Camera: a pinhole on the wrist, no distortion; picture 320 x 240 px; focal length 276.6 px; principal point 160.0 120.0 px. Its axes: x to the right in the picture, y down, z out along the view. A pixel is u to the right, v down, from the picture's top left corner.
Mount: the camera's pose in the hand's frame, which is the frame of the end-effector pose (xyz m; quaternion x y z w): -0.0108 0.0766 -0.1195 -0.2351 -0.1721 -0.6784 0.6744
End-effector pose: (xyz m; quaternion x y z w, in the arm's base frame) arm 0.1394 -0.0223 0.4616 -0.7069 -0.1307 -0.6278 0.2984
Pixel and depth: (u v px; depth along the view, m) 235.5 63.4 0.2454
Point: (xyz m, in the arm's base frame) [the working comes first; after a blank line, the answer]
In the camera's frame: 0.0670 -0.0502 0.2454

0.3222 -0.0656 0.3800
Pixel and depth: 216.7 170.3 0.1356
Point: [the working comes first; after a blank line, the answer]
In the camera's frame: 0.0278 0.0247 0.1356

0.2204 -0.1238 0.4538
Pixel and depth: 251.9 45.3 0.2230
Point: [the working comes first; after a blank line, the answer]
In the camera's frame: 0.0741 -0.0602 0.2230

0.2988 -0.0573 0.3737
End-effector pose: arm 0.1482 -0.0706 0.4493 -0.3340 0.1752 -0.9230 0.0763
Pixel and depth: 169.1 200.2 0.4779
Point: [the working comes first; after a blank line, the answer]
In the camera's frame: 0.0157 0.1386 0.4779

0.2030 -0.4877 0.6246
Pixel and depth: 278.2 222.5 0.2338
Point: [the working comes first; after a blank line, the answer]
In the camera's frame: 0.0999 0.0866 0.2338

0.1549 -0.2398 0.5499
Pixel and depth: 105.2 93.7 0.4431
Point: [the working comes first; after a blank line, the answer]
In the camera's frame: -0.0878 -0.0421 0.4431

0.3008 -0.4882 0.4375
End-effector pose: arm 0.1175 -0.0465 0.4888 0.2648 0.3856 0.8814 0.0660
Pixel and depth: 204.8 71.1 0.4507
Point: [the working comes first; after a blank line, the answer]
In the camera's frame: 0.0730 -0.0797 0.4507

0.3392 -0.0528 0.8282
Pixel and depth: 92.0 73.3 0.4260
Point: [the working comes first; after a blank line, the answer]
In the camera's frame: -0.1047 -0.0719 0.4260

0.2876 -0.2222 0.8581
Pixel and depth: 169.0 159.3 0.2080
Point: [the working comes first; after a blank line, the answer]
In the camera's frame: 0.0068 0.0296 0.2080

0.1305 -0.1277 0.6666
